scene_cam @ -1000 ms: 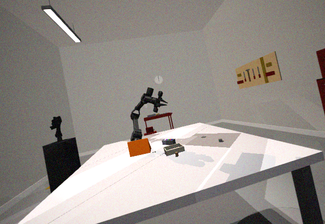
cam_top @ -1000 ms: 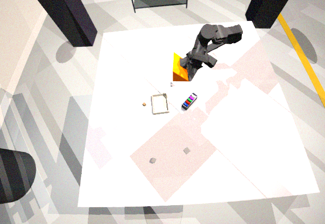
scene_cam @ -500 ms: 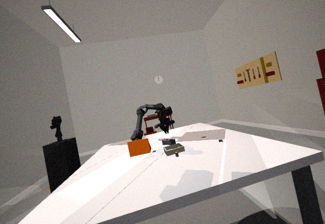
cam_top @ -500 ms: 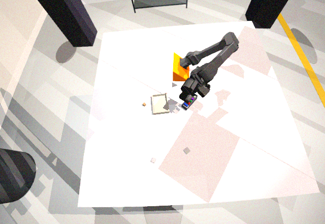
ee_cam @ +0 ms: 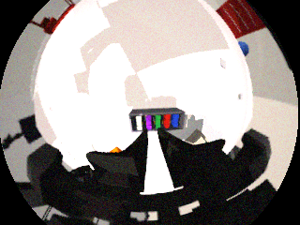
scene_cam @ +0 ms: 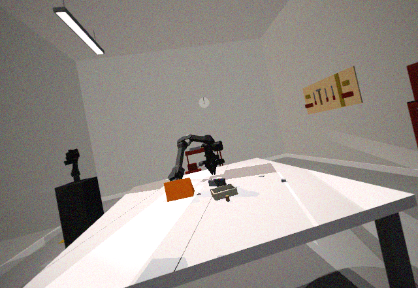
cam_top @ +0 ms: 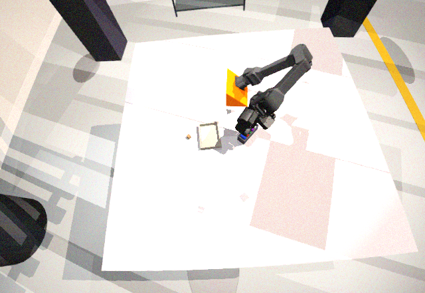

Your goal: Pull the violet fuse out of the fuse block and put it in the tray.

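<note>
Right now the violet fuse is 50 mm below my gripper tip. The rest, counted from my gripper tip: pale cube 370 mm ahead, 220 mm to the right, 70 mm below; then brown cube 300 mm to the right, 60 mm below, 30 mm ahead; then tray 200 mm to the right, 70 mm below, 30 mm ahead.
</note>
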